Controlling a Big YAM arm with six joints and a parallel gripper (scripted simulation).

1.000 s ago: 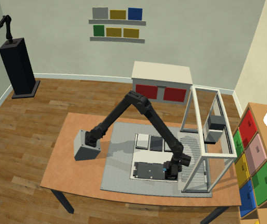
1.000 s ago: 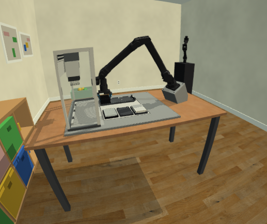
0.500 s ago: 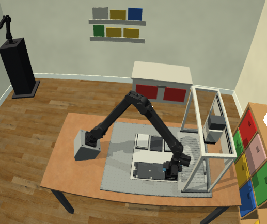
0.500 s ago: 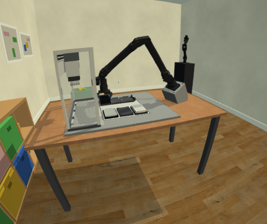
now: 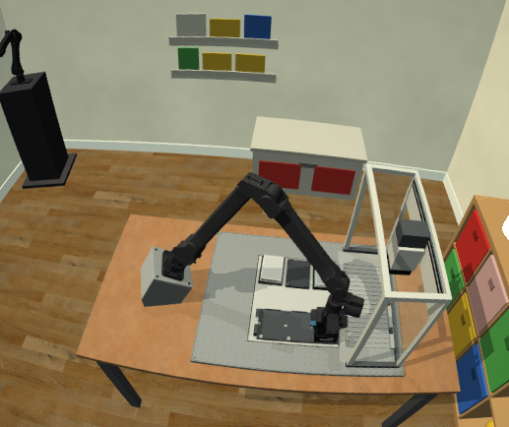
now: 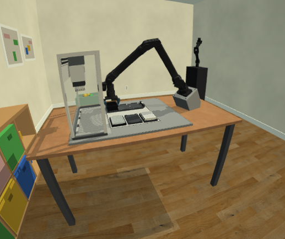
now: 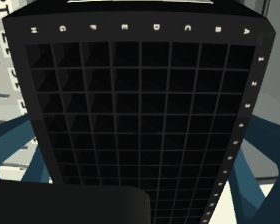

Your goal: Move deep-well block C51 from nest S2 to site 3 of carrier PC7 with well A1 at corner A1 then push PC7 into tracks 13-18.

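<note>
Now: the black deep-well block C51 10 mm above my hand. Round my hand: dark nest S2: 270 mm to the left, 60 mm behind, 20 mm below; then post: 390 mm to the left, 230 mm above, 170 mm ahead; then dark grey carrier PC7: 100 mm behind, 20 mm to the left, 10 mm below.
</note>
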